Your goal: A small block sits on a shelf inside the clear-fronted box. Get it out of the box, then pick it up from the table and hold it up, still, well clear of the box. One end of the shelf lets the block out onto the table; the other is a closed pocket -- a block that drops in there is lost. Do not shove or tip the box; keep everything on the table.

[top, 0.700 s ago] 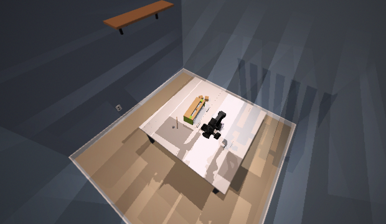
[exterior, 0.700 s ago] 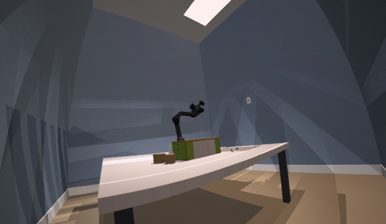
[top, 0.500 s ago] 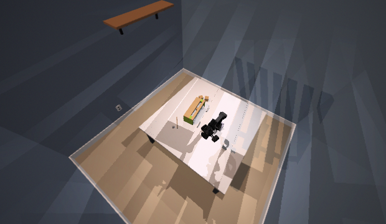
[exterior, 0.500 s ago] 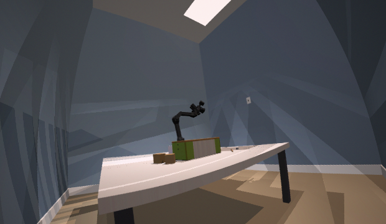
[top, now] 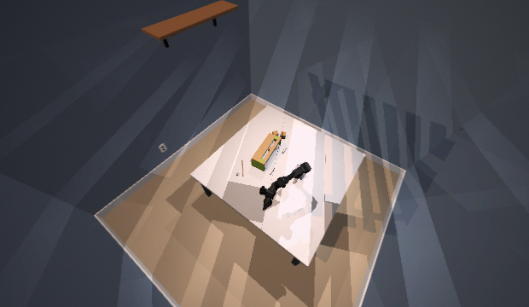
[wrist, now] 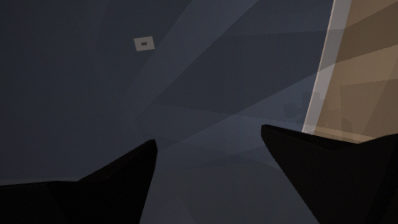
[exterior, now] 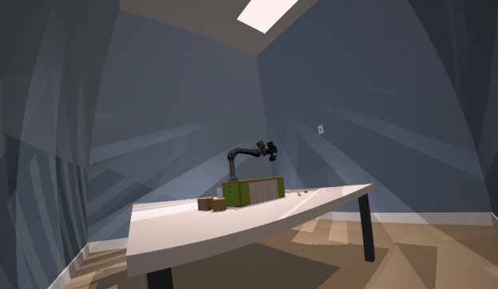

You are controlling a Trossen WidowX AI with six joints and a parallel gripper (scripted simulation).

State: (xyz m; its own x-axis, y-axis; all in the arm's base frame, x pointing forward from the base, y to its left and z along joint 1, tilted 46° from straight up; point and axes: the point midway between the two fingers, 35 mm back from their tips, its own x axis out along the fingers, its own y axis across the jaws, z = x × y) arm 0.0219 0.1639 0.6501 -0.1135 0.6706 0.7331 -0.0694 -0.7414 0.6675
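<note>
The small block is 650 mm to the right of my gripper tip, 340 mm ahead of it and 310 mm below it. Also, from my gripper tip: small brown box 940 mm to the right, 370 mm below, 340 mm ahead; then thin stick 470 mm ahead, 390 mm below, 350 mm to the right.
</note>
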